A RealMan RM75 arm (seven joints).
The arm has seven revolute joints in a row. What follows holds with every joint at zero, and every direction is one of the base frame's.
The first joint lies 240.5 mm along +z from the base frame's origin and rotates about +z.
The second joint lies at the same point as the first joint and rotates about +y.
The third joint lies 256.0 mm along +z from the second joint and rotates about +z.
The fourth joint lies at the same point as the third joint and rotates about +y.
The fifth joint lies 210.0 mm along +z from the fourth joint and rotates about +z.
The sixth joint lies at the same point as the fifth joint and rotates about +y.
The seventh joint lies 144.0 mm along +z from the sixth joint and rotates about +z.
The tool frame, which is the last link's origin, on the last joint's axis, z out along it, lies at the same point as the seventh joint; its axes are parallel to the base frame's.
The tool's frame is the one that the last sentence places.
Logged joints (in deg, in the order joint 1, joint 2, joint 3, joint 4, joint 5, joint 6, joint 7), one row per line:
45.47, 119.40, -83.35, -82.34, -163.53, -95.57, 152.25
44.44, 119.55, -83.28, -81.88, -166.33, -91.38, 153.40
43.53, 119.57, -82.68, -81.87, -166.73, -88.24, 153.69
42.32, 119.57, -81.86, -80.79, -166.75, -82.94, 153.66
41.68, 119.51, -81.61, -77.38, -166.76, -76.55, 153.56
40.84, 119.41, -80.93, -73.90, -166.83, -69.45, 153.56
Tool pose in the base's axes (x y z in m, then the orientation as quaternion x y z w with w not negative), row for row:
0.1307, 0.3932, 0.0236, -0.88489, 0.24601, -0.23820, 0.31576
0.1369, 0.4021, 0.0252, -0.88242, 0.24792, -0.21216, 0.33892
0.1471, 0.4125, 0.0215, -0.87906, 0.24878, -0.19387, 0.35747
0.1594, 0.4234, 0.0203, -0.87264, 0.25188, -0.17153, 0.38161
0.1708, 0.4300, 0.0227, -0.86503, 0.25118, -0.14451, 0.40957
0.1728, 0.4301, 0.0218, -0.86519, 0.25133, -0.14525, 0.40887
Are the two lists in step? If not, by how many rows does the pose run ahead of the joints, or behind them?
The pose runs 2 rows ahead of the joints: the pose in row i belongs to the joints in row i + 2.
